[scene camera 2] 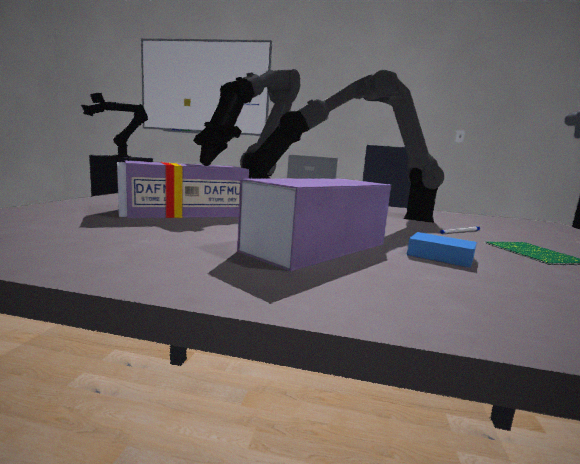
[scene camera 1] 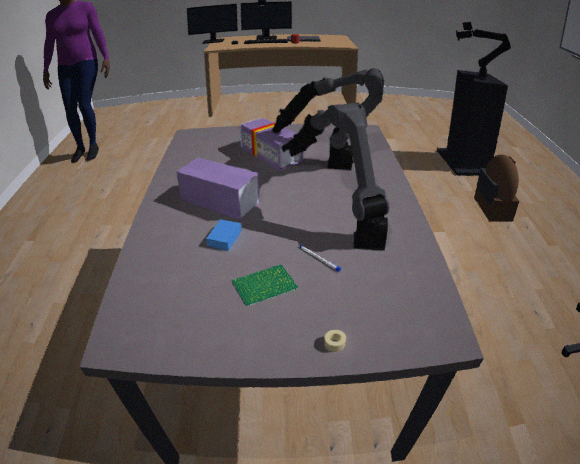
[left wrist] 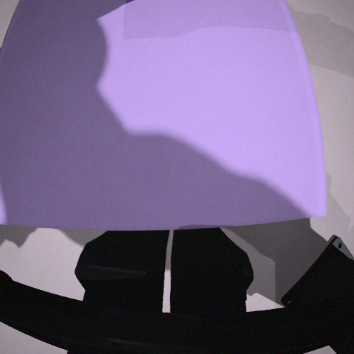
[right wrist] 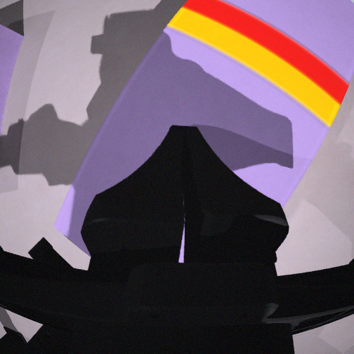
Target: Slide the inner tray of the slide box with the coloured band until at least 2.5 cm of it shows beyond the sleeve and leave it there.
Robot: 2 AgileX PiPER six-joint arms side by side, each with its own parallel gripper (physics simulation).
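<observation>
The purple slide box (scene camera 1: 267, 151) (scene camera 2: 212, 176) (right wrist: 145, 115) with the red and yellow band (scene camera 1: 254, 142) (scene camera 2: 173, 190) (right wrist: 270, 47) lies flat at the table's far side. A pale strip of its inner tray (scene camera 2: 122, 190) shows at the left end in scene camera 2. My left gripper (scene camera 1: 285, 149) (left wrist: 170, 237) is shut, at the box's near end, its tips hidden under the purple edge in the left wrist view. My right gripper (scene camera 1: 276, 130) (scene camera 2: 206, 163) (right wrist: 182, 142) is shut, at or just above the box's top. Contact cannot be told.
A plain purple box (scene camera 1: 215, 185) (scene camera 2: 340, 220) lies nearer. A blue block (scene camera 1: 224, 235) (scene camera 2: 442, 249), a pen (scene camera 1: 320, 258) (scene camera 2: 460, 230), a green card (scene camera 1: 265, 285) (scene camera 2: 535, 252) and a tape roll (scene camera 1: 328, 343) lie on the table (scene camera 1: 200, 340).
</observation>
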